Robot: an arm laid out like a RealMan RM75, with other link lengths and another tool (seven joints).
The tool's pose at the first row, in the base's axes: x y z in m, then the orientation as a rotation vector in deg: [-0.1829 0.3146 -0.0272 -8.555 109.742 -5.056]
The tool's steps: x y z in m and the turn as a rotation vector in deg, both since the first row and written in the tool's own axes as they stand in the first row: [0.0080 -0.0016 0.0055 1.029 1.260 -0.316]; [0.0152 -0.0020 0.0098 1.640 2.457 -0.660]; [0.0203 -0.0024 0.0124 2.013 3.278 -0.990]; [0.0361 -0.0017 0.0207 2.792 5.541 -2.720]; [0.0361 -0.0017 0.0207 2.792 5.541 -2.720]
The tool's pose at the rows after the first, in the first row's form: [-0.1803 0.3119 -0.0363 -8.140 110.904 -6.370]; [-0.1787 0.3105 -0.0444 -8.033 112.027 -7.303]; [-0.1779 0.3094 -0.0500 -8.080 112.793 -7.965]; [-0.1755 0.3078 -0.0676 -9.180 114.855 -10.126]; [-0.1755 0.3078 -0.0676 -9.180 114.855 -10.126]
